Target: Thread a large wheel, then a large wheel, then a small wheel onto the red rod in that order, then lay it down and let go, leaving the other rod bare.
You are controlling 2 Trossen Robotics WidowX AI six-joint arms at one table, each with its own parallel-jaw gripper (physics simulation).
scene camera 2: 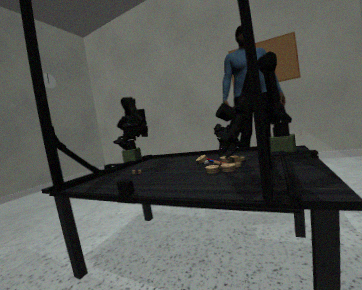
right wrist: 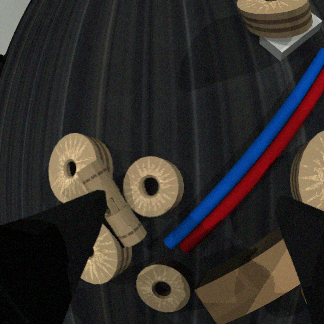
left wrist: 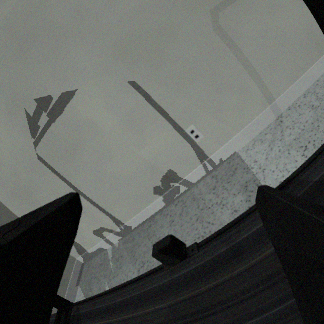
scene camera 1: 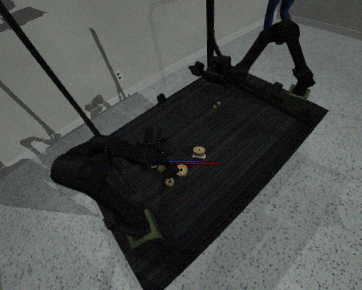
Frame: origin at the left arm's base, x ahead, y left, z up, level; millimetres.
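Where they show: left gripper, between the fingertips: (scene camera 2: pixel 118 134) (left wrist: pixel 169 199); right gripper, between the fingertips: (scene camera 2: pixel 222 157) (right wrist: pixel 195 203); left arm's base, origin of its link: (scene camera 2: pixel 131 149) (scene camera 1: pixel 299 91); right arm's base, origin of its link: (scene camera 2: pixel 282 135) (scene camera 1: pixel 139 228).
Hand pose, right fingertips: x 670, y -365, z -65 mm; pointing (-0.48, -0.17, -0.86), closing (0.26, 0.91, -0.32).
Things, the pixels of their top centre, and the offset from my right fingertips. "*": a spot on its surface instead.
- blue rod, centre of its top: (right wrist: pixel 264 138) (scene camera 1: pixel 179 161) 27 mm down, 26 mm back, 46 mm left
- large wheel, centre of its top: (right wrist: pixel 69 168) (scene camera 2: pixel 212 166) 16 mm down, 44 mm back, 94 mm right
- smaller wheel, centre of its top: (right wrist: pixel 148 186) 23 mm down, 17 mm back, 33 mm right
- small wheel, centre of its top: (right wrist: pixel 161 289) 23 mm down, 55 mm ahead, 40 mm right
- tan wooden block, centre of its top: (right wrist: pixel 253 287) 6 mm down, 53 mm ahead, 21 mm left
- wooden cylinder piece, centre of its top: (right wrist: pixel 92 204) 4 mm up, 11 mm back, 59 mm right
- white block, centre of its top: (right wrist: pixel 293 25) (scene camera 1: pixel 199 155) 25 mm down, 101 mm back, 106 mm left
- black box, a spot on its surface: (left wrist: pixel 169 249) (scene camera 1: pixel 163 96) * 7 mm up, 321 mm back, 307 mm right
The red rod (right wrist: pixel 192 242) (scene camera 1: pixel 207 163) and blue rod (right wrist: pixel 176 237) (scene camera 1: pixel 184 161) lie side by side, bare where visible. In the right wrist view, a large wheel (right wrist: pixel 65 177) lies upper left, a smaller wheel (right wrist: pixel 136 189) beside it, another wheel (right wrist: pixel 106 262) partly behind a finger, and a small wheel (right wrist: pixel 145 295) at the bottom. A wheel (right wrist: pixel 315 172) is cut off at the right edge. Another wheel (right wrist: pixel 274 22) (scene camera 1: pixel 199 149) rests on a white block. My right gripper (right wrist: pixel 195 203) is open and empty above the group. My left gripper (left wrist: pixel 169 199) is open and empty, far away.
A tan wooden block (right wrist: pixel 250 282) lies near the right finger in the right wrist view. A wooden cylinder piece (right wrist: pixel 129 231) is among the wheels. The white block (right wrist: pixel 285 46) (scene camera 1: pixel 199 157) lies beyond the rods. Two tiny wooden pieces (scene camera 1: pixel 216 105) lie farther off. A black box (scene camera 1: pixel 161 98) (left wrist: pixel 169 249) sits at the table edge.
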